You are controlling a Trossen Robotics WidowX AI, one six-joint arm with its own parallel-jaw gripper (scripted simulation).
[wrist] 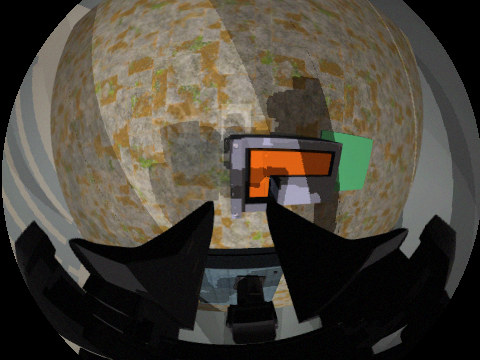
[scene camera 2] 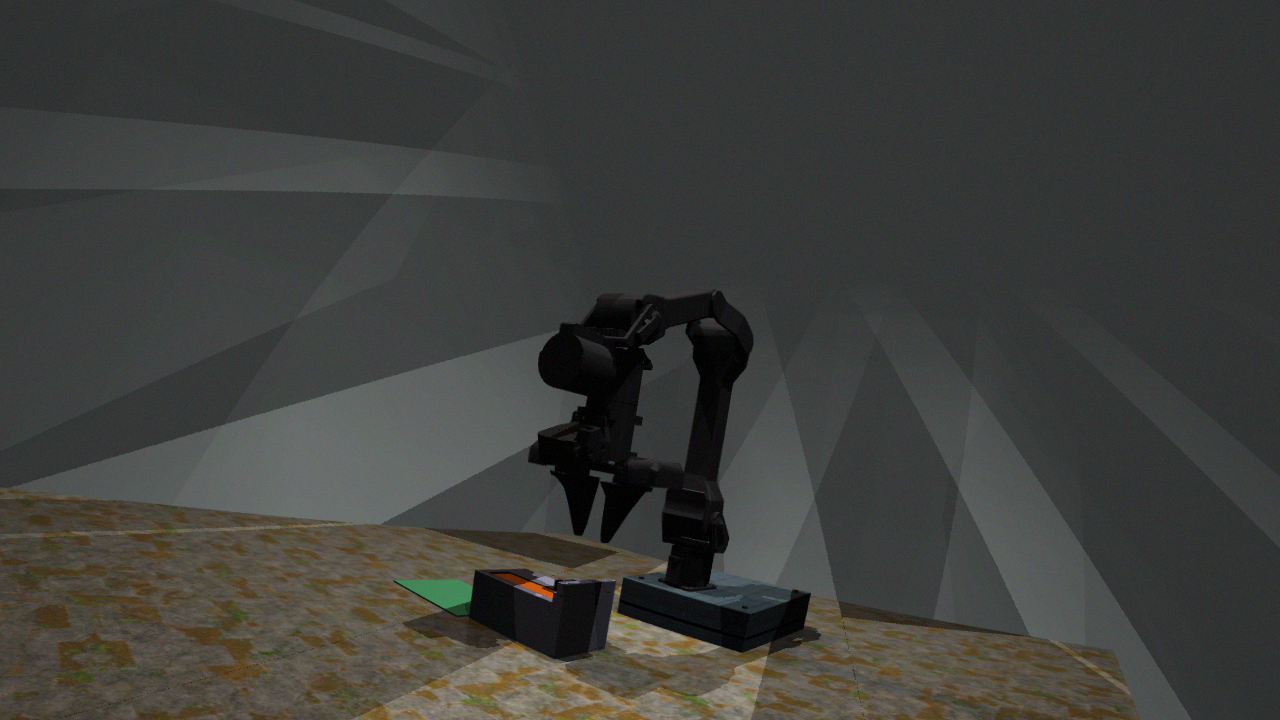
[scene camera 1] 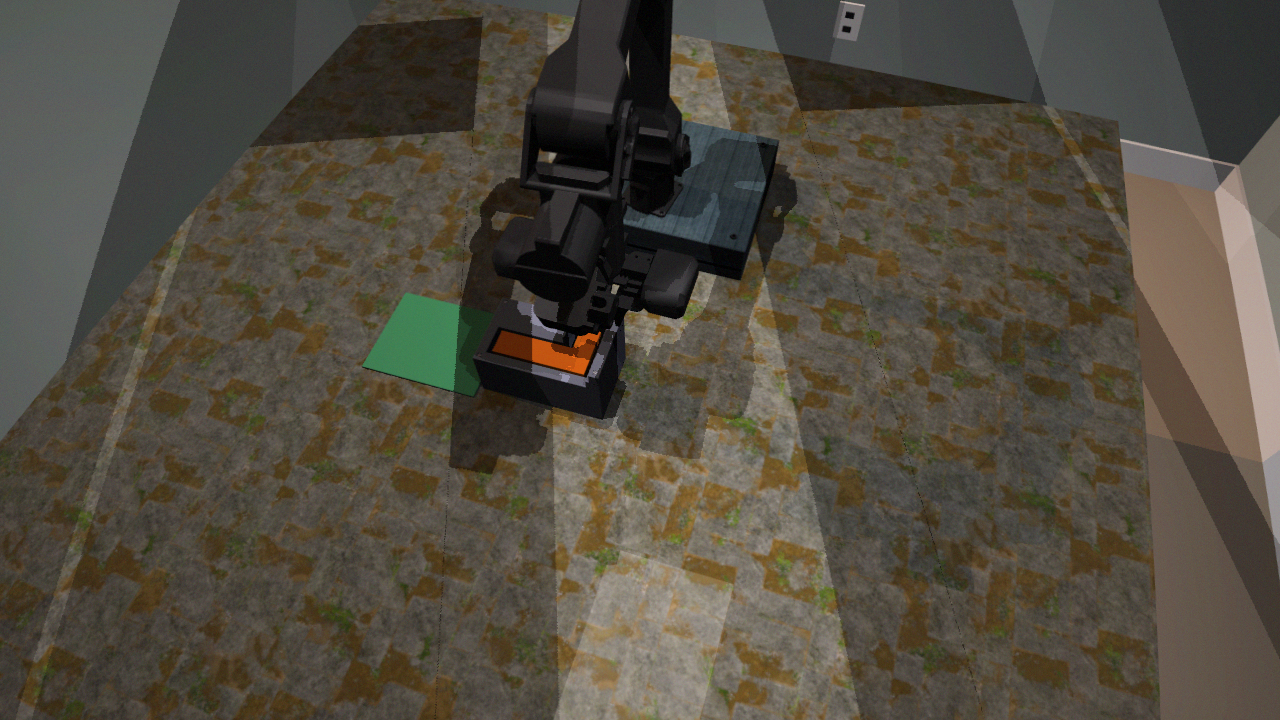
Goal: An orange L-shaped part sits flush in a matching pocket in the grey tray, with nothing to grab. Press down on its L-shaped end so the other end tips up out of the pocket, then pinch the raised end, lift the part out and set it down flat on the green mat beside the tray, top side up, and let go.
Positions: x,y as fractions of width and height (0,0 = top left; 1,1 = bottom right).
Scene:
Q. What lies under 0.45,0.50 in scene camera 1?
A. An orange L-shaped part.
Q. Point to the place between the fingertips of my gripper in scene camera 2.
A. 0.46,0.75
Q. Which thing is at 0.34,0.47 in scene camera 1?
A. A green mat.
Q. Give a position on a green mat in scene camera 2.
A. At 0.36,0.83

